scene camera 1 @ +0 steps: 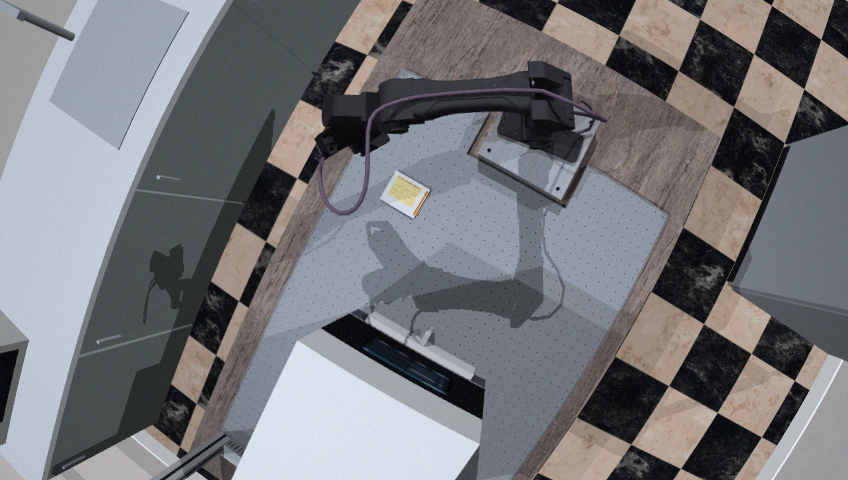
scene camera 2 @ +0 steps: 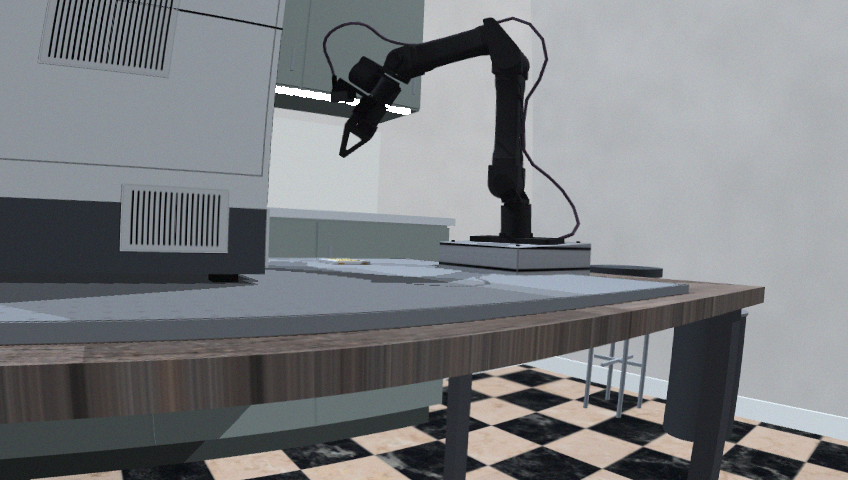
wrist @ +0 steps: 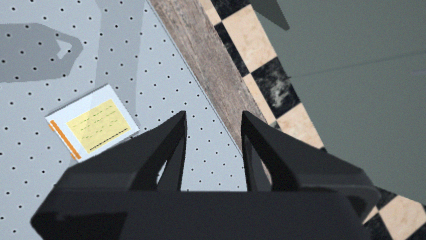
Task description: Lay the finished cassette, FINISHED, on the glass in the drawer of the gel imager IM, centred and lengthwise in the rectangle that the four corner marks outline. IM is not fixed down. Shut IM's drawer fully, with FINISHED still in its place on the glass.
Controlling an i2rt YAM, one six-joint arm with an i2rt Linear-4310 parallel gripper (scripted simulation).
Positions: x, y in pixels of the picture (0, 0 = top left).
Scene:
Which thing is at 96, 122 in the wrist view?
A finished cassette.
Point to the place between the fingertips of the gripper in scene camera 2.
342, 155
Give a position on a gel imager IM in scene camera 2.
142, 142

